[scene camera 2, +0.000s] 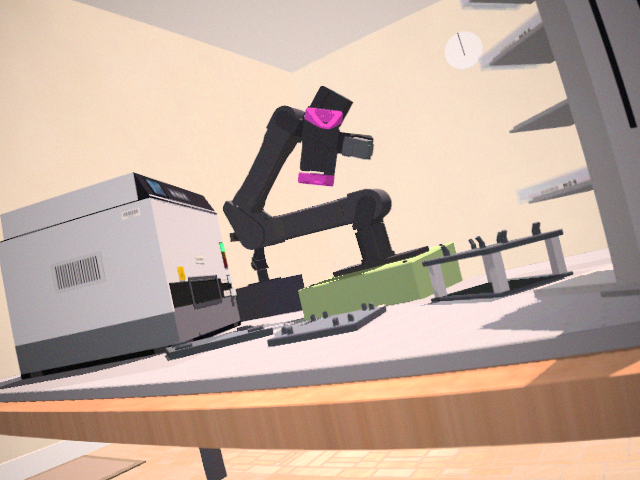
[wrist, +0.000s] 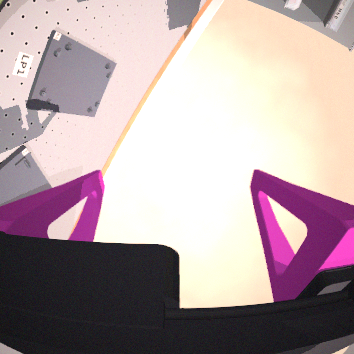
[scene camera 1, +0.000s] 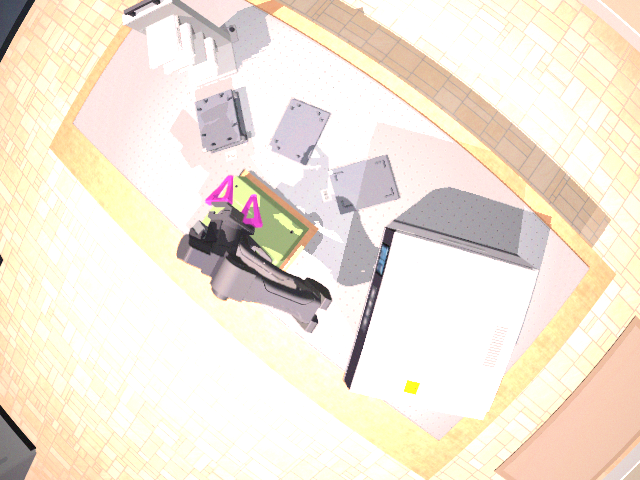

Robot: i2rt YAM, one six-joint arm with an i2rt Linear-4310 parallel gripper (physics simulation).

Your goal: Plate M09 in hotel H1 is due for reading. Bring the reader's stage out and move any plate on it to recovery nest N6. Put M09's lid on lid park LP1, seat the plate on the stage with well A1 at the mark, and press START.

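Seen in the pictures: gripper, fingertip midpoint: (scene camera 2: 322, 156) (wrist: 176, 177) (scene camera 1: 242, 185); arm's base, link origin: (scene camera 2: 380, 264) (scene camera 1: 239, 243).
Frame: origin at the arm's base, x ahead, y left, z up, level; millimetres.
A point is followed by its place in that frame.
Note:
My gripper (scene camera 1: 241, 186) @[z 202, x 168, y 45 mm] (scene camera 2: 320, 148) @[z 202, x 168, y 45 mm] (wrist: 176, 177) @[z 202, x 168, y 45 mm] is open and empty, high above the green base. Plate M09 (scene camera 2: 560, 188) @[z 31, x 330, y 440 mm] lies on a low shelf of the grey hotel (scene camera 2: 594, 118) @[z 75, x 397, y 496 mm] at the right of scene camera 2, away from my fingers. The white reader (scene camera 1: 444, 320) @[z 273, x 290, y -472 mm] (scene camera 2: 82, 273) @[z 110, x 417, y -394 mm] has a dark opening (scene camera 2: 205, 291) @[z 27, x 178, y -334 mm] in its front; no extended stage shows. A green lamp (scene camera 2: 221, 246) @[z 131, x 37, y -417 mm] is lit beside it. Lid park LP1 (scene camera 1: 300, 130) @[z -60, x 325, y 104 mm] (scene camera 2: 328, 326) @[z -60, x 374, y 147 mm] (wrist: 72, 75) @[z -60, x 302, y 108 mm] is a bare grey plate with pegs. The START button cannot be made out.
A raised four-legged stand (scene camera 1: 219, 121) @[z -10, x 194, y 289 mm] (scene camera 2: 496, 249) @[z -15, x 278, y 341 mm] is beside LP1. Another flat grey nest (scene camera 1: 368, 180) @[z -58, x 354, y -125 mm] (scene camera 2: 219, 342) @[z -61, x 372, y -73 mm] (wrist: 22, 177) @[z -58, x 322, y -85 mm] lies nearer the reader. Their labels are unreadable. The arm stands on a green base (scene camera 1: 281, 222) @[z -10, x 120, y -44 mm] (scene camera 2: 361, 294) @[z -44, x 132, y 33 mm]. A plate (wrist: 341, 15) @[z 275, x 272, y 398 mm] marked M60 shows at the wrist view's corner.

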